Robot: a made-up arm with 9 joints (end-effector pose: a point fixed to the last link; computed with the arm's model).
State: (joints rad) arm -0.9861 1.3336 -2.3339 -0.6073 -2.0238 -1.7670 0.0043 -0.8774 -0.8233
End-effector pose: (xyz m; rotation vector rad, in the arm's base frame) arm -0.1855 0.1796 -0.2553 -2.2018 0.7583 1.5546
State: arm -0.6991 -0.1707 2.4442 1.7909 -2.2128 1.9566 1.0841 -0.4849 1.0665
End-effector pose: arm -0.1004 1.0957 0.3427 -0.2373 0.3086 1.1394
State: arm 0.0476 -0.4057 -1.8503 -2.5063 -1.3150 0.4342 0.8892 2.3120 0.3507
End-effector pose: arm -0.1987 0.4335 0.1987 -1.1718 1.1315 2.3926
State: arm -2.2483 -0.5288 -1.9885 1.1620 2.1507 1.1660 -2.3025 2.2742 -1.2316
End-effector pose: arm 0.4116 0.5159 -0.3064 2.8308 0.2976 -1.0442
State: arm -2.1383 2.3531 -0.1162 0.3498 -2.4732 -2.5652 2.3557 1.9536 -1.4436
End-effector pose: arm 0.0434 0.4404 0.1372 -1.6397 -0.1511 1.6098
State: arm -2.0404 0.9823 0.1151 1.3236 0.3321 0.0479 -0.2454 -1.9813 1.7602
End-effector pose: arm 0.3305 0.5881 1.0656 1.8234 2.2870 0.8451
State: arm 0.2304 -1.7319 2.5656 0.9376 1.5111 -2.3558 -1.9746 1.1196 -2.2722
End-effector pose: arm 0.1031 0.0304 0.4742 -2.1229 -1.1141 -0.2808
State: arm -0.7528 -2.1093 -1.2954 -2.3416 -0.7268 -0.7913 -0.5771 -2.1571 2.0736
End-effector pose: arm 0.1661 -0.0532 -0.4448 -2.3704 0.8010 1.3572
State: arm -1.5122 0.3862 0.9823 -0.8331 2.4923 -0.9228 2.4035 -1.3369 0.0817
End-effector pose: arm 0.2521 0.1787 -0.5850 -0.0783 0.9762 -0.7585
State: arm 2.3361 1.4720 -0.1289 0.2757 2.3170 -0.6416 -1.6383 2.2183 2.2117
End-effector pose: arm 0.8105 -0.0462 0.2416 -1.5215 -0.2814 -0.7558
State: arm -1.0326 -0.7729 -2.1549 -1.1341 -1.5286 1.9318 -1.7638 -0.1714 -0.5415
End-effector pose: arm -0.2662 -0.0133 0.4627 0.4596 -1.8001 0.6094
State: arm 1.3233 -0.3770 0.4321 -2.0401 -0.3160 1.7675 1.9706 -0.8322 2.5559
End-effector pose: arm -0.4996 0.1475 0.7526 -0.8681 -1.6188 -0.1727
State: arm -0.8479 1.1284 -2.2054 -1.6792 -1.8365 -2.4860 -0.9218 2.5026 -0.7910
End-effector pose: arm -0.0055 0.5847 0.2145 1.2159 1.3073 0.3451
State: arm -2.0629 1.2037 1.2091 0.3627 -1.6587 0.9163 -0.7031 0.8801 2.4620
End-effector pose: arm -0.2527 0.4578 0.2994 -0.8577 2.6514 -0.7785
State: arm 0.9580 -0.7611 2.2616 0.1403 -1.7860 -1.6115 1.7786 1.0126 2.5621
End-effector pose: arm 0.2042 -0.2045 0.0209 2.4436 0.3158 -1.7109
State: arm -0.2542 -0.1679 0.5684 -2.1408 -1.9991 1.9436 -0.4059 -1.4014 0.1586
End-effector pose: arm -0.6022 0.2614 -0.2264 0.0244 1.6183 -1.4507
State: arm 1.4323 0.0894 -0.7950 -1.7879 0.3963 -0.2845 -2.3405 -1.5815 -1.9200
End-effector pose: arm -0.4140 0.1852 0.8379 -1.7919 -1.9420 -1.4026
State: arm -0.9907 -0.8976 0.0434 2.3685 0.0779 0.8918 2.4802 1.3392 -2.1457
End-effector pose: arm 0.2821 0.1159 -0.2227 -0.8248 0.5246 2.1478
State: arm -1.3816 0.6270 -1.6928 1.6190 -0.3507 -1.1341 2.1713 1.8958 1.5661
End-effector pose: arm 0.2275 0.1163 -0.0471 0.4332 1.4064 1.8276
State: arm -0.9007 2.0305 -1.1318 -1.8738 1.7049 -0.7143 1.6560 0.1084 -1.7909
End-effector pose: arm -0.0298 1.2477 -0.0468 1.5941 2.5089 -0.3071
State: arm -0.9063 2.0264 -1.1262 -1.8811 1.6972 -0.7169 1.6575 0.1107 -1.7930
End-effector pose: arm -0.0207 1.2487 -0.0435 1.5966 2.5029 -0.2970
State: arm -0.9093 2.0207 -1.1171 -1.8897 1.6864 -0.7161 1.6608 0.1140 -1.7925
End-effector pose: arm -0.0140 1.2485 -0.0431 1.5890 2.4920 -0.2848
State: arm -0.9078 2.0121 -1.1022 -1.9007 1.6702 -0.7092 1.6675 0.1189 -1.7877
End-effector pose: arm -0.0112 1.2464 -0.0475 1.5649 2.4722 -0.2694
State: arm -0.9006 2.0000 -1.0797 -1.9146 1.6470 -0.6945 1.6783 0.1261 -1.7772
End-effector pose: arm -0.0131 1.2417 -0.0582 1.5193 2.4407 -0.2498
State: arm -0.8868 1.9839 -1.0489 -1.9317 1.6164 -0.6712 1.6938 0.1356 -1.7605
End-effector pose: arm -0.0191 1.2338 -0.0755 1.4514 2.3955 -0.2257
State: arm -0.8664 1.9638 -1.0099 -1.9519 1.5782 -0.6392 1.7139 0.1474 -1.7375
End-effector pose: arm -0.0280 1.2223 -0.0985 1.3623 2.3354 -0.1962
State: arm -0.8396 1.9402 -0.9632 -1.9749 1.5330 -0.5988 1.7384 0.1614 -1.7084
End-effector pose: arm -0.0376 1.2067 -0.1260 1.2547 2.2596 -0.1614
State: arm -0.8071 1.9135 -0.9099 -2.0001 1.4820 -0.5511 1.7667 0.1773 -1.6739
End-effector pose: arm -0.0455 1.1873 -0.1554 1.1332 2.1685 -0.1213
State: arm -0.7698 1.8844 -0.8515 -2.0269 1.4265 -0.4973 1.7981 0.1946 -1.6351
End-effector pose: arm -0.0499 1.1650 -0.1838 1.0034 2.0631 -0.0768
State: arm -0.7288 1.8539 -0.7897 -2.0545 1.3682 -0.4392 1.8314 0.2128 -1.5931
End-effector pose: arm -0.0497 1.1413 -0.2082 0.8708 1.9461 -0.0287
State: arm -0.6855 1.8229 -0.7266 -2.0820 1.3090 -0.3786 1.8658 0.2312 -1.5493
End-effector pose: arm -0.0449 1.1179 -0.2259 0.7415 1.8205 0.0209
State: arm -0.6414 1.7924 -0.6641 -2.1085 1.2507 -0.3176 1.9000 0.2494 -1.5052
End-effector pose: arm -0.0368 1.0965 -0.2356 0.6200 1.6907 0.0701
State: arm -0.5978 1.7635 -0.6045 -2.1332 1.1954 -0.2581 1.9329 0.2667 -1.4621
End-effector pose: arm -0.0273 1.0784 -0.2370 0.5103 1.5616 0.1172
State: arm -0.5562 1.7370 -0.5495 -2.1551 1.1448 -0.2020 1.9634 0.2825 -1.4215
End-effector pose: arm -0.0186 1.0639 -0.2314 0.4150 1.4385 0.1603
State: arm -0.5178 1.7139 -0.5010 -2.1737 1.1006 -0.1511 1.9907 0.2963 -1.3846
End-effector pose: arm -0.0121 1.0530 -0.2208 0.3354 1.3262 0.1982
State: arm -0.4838 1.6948 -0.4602 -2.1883 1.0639 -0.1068 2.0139 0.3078 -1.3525
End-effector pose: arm -0.0085 1.0448 -0.2082 0.2713 1.2291 0.2300
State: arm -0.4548 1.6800 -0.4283 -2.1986 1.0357 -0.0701 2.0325 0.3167 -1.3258
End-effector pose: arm -0.0083 1.0388 -0.1961 0.2217 1.1507 0.2554
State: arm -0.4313 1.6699 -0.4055 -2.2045 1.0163 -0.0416 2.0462 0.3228 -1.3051
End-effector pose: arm -0.0107 1.0341 -0.1866 0.1851 1.0927 0.2746
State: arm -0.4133 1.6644 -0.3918 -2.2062 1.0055 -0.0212 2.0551 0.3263 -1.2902
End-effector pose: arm -0.0153 1.0301 -0.1811 0.1595 1.0552 0.2879
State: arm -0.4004 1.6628 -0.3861 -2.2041 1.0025 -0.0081 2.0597 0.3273 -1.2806
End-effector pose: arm -0.0212 1.0267 -0.1798 0.1429 1.0364 0.2959
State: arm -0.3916 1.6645 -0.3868 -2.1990 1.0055 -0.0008 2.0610 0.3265 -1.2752
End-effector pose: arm -0.0280 1.0234 -0.1821 0.1328 1.0323 0.2996
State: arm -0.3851 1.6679 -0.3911 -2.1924 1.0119 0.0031 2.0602 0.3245 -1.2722
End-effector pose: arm -0.0355 1.0203 -0.1864 0.1264 1.0369 0.3013
